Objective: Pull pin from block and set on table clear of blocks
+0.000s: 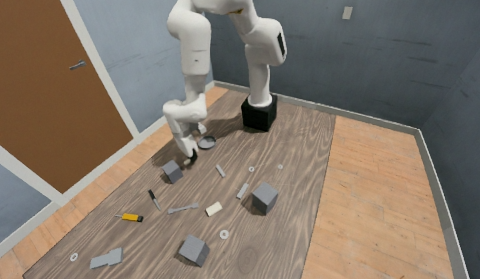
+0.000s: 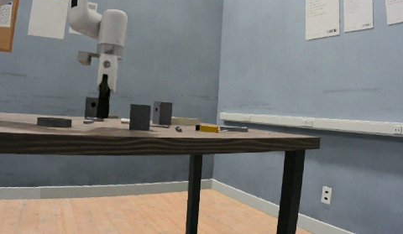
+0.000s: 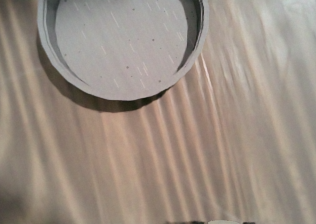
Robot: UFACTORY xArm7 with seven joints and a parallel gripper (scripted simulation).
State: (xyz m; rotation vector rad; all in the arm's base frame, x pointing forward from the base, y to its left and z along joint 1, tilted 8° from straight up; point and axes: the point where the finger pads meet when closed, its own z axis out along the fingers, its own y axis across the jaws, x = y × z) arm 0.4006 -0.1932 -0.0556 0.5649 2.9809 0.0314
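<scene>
The cream pin lies 10 mm ahead of my hand, 10 mm to the right of it and 10 mm below it. Round my hand: round dish: 130 mm behind, 40 mm below; grey block: 90 mm ahead, 40 mm to the right, 10 mm below; short bar: 140 mm to the left, 40 mm below.
</scene>
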